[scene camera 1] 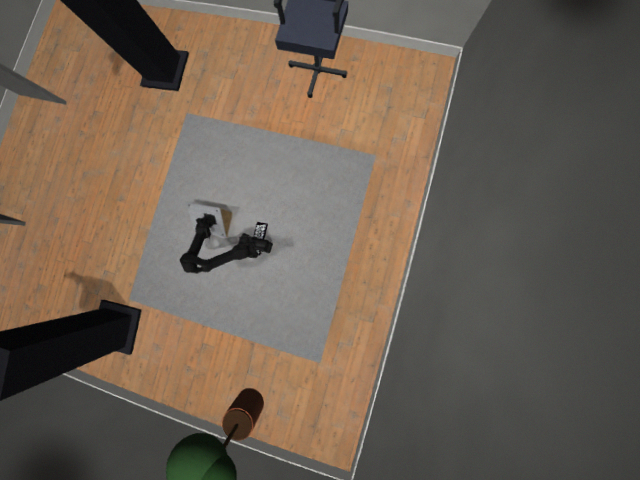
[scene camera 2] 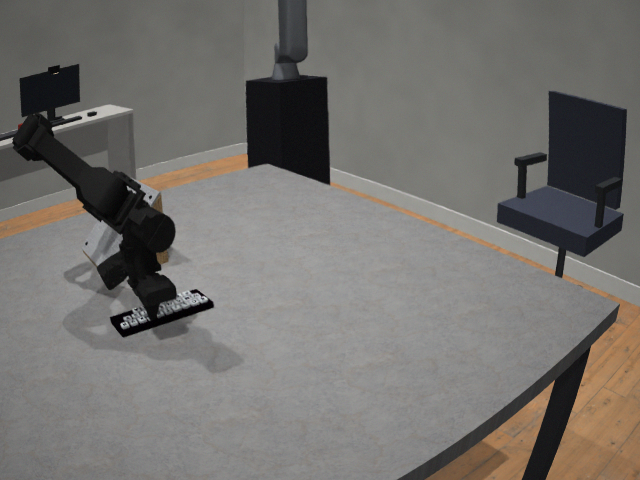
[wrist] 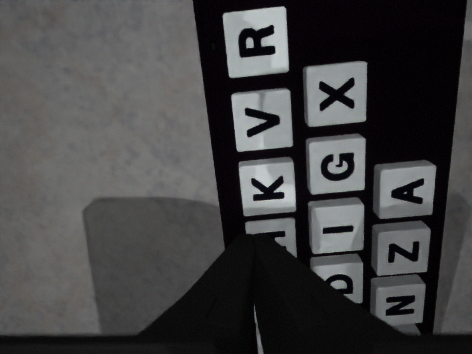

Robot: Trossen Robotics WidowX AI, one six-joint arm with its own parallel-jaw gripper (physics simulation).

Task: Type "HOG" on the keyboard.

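Seen in the pictures: gripper, fingertip midpoint: [scene camera 2: 152,319] [wrist: 252,247]; arm's base at its link origin: [scene camera 1: 210,218].
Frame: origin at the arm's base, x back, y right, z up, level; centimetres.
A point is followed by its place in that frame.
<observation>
A black keyboard [scene camera 1: 261,228] {y -0.7, x -28.9, z -8.2 cm} [scene camera 2: 207,305] {y -2.8, x -31.8, z -8.9 cm} [wrist: 405,75] {y 13.0, x -26.2, z -8.6 cm} with white lettered keys lies on the grey table. My gripper [scene camera 2: 153,314] {y 8.5, x -30.7, z -8.6 cm} [wrist: 252,247] {y 8.5, x -30.7, z -8.6 cm} is shut and empty, pointing down over the keyboard. In the wrist view, its tips overlap the lower part of a partly covered key [wrist: 270,223] {y 9.3, x -30.0, z -8.5 cm} below K, whose visible strokes look like H. Whether the tips touch it I cannot tell. The G key [wrist: 336,166] {y 10.9, x -28.1, z -8.1 cm} shows between X and I, to the right of the tips. No O key is readable; the fingers hide the keys below.
The K key [wrist: 268,186] {y 10.6, x -30.0, z -8.1 cm} is just above the tips; the I key [wrist: 336,226] {y 9.1, x -28.2, z -8.1 cm} and D key [wrist: 345,282] {y 7.2, x -28.0, z -8.1 cm} are to the right. The arm's tilted white mounting plate [scene camera 1: 218,219] {y -0.5, x -5.4, z 0.6 cm} stands on the table [scene camera 1: 289,180] {y -33.8, x -39.4, z -9.8 cm} [scene camera 2: 361,310] {y -22.4, x -49.7, z -9.7 cm}. An office chair [scene camera 1: 310,28] [scene camera 2: 563,217] is beyond the table.
</observation>
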